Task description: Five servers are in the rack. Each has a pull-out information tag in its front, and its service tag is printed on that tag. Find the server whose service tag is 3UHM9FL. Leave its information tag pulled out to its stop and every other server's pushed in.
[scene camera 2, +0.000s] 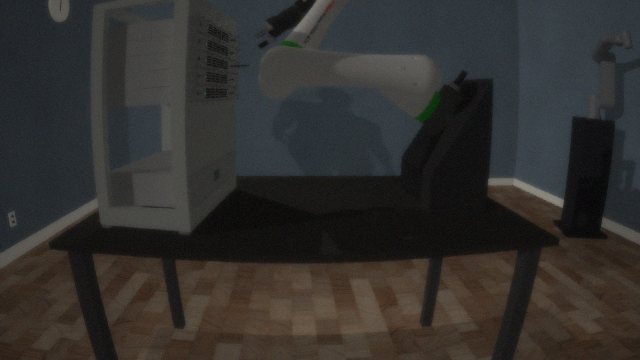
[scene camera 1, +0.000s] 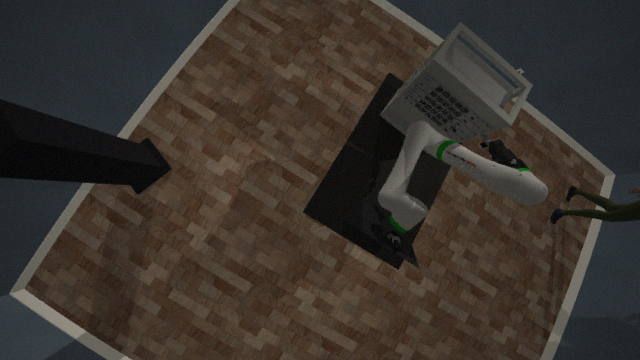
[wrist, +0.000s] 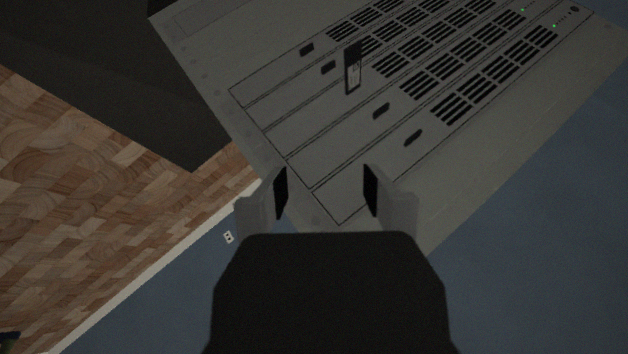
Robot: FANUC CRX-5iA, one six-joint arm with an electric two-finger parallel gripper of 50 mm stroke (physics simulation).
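Where they show: gripper, between the fingertips: [scene camera 2: 257, 42] [scene camera 1: 482, 139] [wrist: 325, 181]; arm's base, origin of its link: [scene camera 2: 443, 118] [scene camera 1: 390, 230].
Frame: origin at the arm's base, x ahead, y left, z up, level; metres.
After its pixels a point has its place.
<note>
The grey rack [scene camera 1: 470, 95] {x 0.663, y 0.355, z 0.317 m} [scene camera 2: 180, 150] {x 0.621, y 0.606, z -0.065 m} [wrist: 500, 150] {x 0.672, y 0.316, z 0.311 m} holds five servers. In the wrist view, the middle server's information tag [wrist: 353, 85] {x 0.664, y 0.244, z 0.162 m} [scene camera 2: 241, 65] {x 0.633, y 0.248, z 0.160 m} sticks out, with a pale printed label too small and dim to read. The other four tags [wrist: 306, 49] {x 0.667, y 0.244, z 0.073 m} [wrist: 328, 67] {x 0.668, y 0.244, z 0.117 m} [wrist: 381, 110] {x 0.666, y 0.243, z 0.206 m} [wrist: 413, 137] {x 0.665, y 0.243, z 0.250 m} sit as small dark pieces in the server fronts and look pushed in. My gripper [scene camera 1: 484, 142] {x 0.631, y 0.128, z 0.254 m} [scene camera 2: 263, 39] {x 0.631, y 0.128, z 0.254 m} [wrist: 325, 181] {x 0.631, y 0.128, z 0.254 m} is open and empty. It stands off the rack front, apart from it, near the upper servers. In the wrist view, the protruding tag is above the space between the fingertips.
The rack stands on a black table [scene camera 1: 340, 175] {x 0.046, y 0.434, z -0.277 m} [scene camera 2: 300, 240] {x 0.341, y 0.537, z -0.276 m}. The arm's dark slanted stand [scene camera 2: 462, 160] {x -0.056, y 0.196, z -0.115 m} is at the other end. A person's legs [scene camera 1: 590, 210] show at the right in scene camera 1. Another robot stands on a black pedestal [scene camera 2: 587, 175] beyond the table.
</note>
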